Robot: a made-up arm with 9 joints. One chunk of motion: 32 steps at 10 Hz.
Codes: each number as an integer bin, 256 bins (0 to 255) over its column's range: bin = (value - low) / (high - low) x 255, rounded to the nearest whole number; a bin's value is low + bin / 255 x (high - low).
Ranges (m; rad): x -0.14..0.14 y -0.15..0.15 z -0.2..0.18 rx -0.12..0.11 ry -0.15..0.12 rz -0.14..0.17
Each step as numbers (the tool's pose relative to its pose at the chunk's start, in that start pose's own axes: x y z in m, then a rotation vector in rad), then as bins.
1 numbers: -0.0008 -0.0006 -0.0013 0.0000 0.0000 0.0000
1 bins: 127 127 133 133 142 115
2 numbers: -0.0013 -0.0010 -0.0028 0.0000 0.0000 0.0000
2 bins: 126 127 132 133 142 115
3 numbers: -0.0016 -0.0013 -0.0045 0.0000 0.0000 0.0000
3 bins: 126 126 131 133 142 115
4 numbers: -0.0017 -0.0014 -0.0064 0.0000 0.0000 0.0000
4 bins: 126 126 130 133 142 115
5 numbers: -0.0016 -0.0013 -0.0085 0.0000 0.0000 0.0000
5 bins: 126 126 129 133 142 115
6 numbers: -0.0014 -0.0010 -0.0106 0.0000 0.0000 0.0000
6 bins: 126 127 127 133 142 115
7 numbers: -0.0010 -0.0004 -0.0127 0.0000 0.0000 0.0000
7 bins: 127 127 126 133 142 115
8 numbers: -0.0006 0.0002 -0.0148 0.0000 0.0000 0.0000
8 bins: 127 128 124 133 142 115
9 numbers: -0.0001 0.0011 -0.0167 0.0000 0.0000 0.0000
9 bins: 127 128 123 133 142 115
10 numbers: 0.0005 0.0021 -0.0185 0.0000 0.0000 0.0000
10 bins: 128 129 122 133 142 115
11 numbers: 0.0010 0.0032 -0.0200 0.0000 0.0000 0.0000
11 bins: 128 130 121 133 142 115
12 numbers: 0.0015 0.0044 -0.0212 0.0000 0.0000 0.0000
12 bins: 129 131 120 133 142 115
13 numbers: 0.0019 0.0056 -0.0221 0.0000 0.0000 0.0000
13 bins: 129 132 119 133 142 115
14 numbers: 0.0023 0.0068 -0.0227 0.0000 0.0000 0.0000
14 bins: 130 133 119 133 142 115
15 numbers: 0.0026 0.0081 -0.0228 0.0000 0.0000 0.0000
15 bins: 130 134 119 133 142 115
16 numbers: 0.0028 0.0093 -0.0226 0.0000 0.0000 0.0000
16 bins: 130 135 119 133 142 115
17 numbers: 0.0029 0.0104 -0.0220 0.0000 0.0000 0.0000
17 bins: 130 136 119 133 142 115
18 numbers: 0.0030 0.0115 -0.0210 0.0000 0.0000 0.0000
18 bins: 130 137 120 133 142 115
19 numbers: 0.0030 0.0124 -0.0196 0.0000 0.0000 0.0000
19 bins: 130 138 121 133 142 115
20 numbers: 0.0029 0.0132 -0.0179 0.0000 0.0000 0.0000
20 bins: 130 139 122 133 142 115
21 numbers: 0.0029 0.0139 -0.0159 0.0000 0.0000 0.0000
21 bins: 130 139 124 133 142 115
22 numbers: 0.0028 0.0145 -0.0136 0.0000 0.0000 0.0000
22 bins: 130 140 125 133 142 115
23 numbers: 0.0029 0.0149 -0.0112 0.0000 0.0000 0.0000
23 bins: 130 140 127 133 142 115
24 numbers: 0.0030 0.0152 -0.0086 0.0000 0.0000 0.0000
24 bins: 130 140 128 133 142 115
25 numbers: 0.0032 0.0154 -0.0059 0.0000 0.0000 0.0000
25 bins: 130 141 130 133 142 115
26 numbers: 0.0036 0.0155 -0.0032 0.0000 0.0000 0.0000
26 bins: 131 141 132 133 142 115
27 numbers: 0.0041 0.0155 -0.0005 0.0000 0.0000 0.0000
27 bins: 131 141 134 133 142 115
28 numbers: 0.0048 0.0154 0.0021 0.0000 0.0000 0.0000
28 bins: 132 141 136 133 142 115
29 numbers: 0.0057 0.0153 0.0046 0.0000 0.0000 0.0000
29 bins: 133 141 137 133 142 115
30 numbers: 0.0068 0.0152 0.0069 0.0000 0.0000 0.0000
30 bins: 134 140 139 133 142 115
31 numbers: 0.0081 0.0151 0.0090 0.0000 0.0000 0.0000
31 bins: 135 140 140 133 142 115
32 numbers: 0.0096 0.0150 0.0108 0.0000 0.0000 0.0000
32 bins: 136 140 141 133 142 115
